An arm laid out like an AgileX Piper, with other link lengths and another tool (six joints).
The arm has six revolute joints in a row. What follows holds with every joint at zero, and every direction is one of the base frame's. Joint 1 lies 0.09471 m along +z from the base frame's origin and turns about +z. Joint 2 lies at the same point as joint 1 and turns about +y. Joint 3 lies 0.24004 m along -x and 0.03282 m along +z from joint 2 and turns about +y. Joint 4 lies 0.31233 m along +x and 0.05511 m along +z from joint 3 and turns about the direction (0.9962, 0, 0.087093). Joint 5 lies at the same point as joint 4 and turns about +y. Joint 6 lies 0.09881 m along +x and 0.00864 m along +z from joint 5 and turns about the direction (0.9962, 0, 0.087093). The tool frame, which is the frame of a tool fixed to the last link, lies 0.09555 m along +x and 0.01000 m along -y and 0.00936 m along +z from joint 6; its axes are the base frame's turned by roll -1.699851, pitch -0.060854 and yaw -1.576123 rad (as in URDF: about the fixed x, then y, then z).
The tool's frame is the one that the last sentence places.
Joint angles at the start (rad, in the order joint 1, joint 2, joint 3, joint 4, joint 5, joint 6):
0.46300, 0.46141, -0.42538, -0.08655, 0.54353, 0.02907
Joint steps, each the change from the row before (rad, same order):
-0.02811, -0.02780, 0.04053, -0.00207, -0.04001, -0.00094
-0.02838, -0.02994, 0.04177, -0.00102, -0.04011, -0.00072
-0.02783, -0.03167, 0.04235, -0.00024, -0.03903, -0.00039
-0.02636, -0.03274, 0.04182, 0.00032, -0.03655, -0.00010
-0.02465, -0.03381, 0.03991, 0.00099, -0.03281, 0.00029
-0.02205, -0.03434, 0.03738, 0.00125, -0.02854, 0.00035
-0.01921, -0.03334, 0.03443, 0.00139, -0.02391, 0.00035
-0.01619, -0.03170, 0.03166, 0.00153, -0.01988, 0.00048
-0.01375, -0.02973, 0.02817, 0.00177, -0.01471, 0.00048
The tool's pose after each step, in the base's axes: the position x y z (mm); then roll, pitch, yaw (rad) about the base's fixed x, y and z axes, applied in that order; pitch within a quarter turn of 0, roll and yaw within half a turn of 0. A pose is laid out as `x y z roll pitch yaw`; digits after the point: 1 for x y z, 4 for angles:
266.5 103.7 179.5 -2.2537 -0.1180 -1.1244
268.2 96.2 174.6 -2.2254 -0.1201 -1.1523
269.4 88.8 169.6 -2.1970 -0.1211 -1.1799
270.2 81.7 164.7 -2.1695 -0.1213 -1.2063
270.4 75.1 160.3 -2.1427 -0.1203 -1.2314
270.2 69.1 156.4 -2.1171 -0.1190 -1.2541
269.8 63.9 152.7 -2.0942 -0.1176 -1.2740
269.1 59.5 149.3 -2.0742 -0.1158 -1.2910
268.4 55.7 145.9 -2.0578 -0.1137 -1.3055

